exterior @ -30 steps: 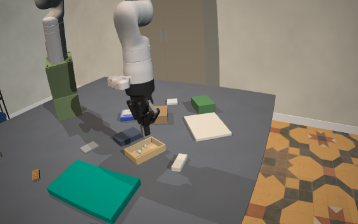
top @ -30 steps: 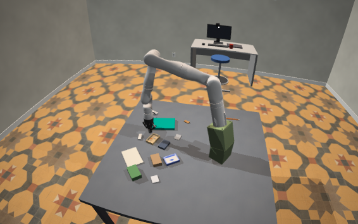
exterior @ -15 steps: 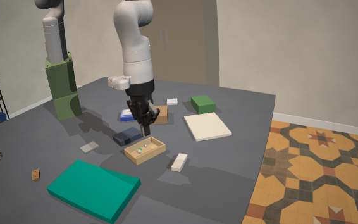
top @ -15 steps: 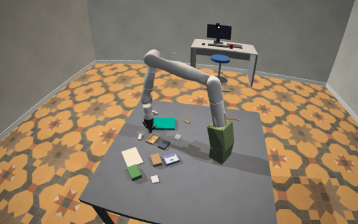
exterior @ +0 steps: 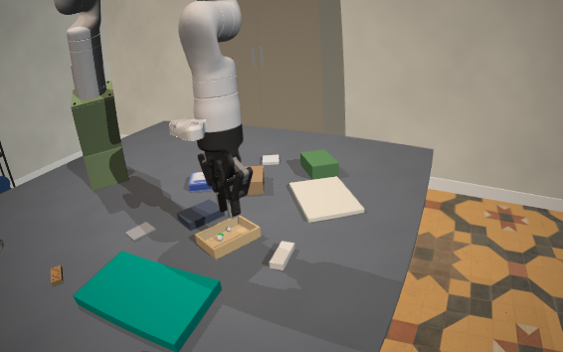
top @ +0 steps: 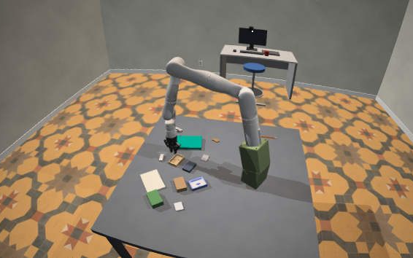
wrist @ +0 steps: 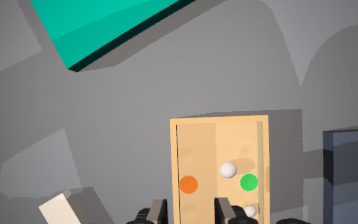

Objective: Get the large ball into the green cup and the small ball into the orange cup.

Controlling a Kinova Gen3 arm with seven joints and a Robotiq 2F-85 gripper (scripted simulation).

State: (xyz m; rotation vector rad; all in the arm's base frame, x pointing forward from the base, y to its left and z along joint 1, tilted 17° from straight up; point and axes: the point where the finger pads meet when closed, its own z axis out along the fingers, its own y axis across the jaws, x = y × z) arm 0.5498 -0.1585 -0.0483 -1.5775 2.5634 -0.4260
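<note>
The covered wooden puzzle is 2 cm behind my hand, 1 cm to the left of it and 8 cm below it. Round my hand: teal slab: 8 cm behind, 20 cm to the right, 8 cm below; then small white block: 10 cm ahead, 1 cm to the right, 8 cm below; then dark blue block: 12 cm behind, 7 cm to the left, 8 cm below.
</note>
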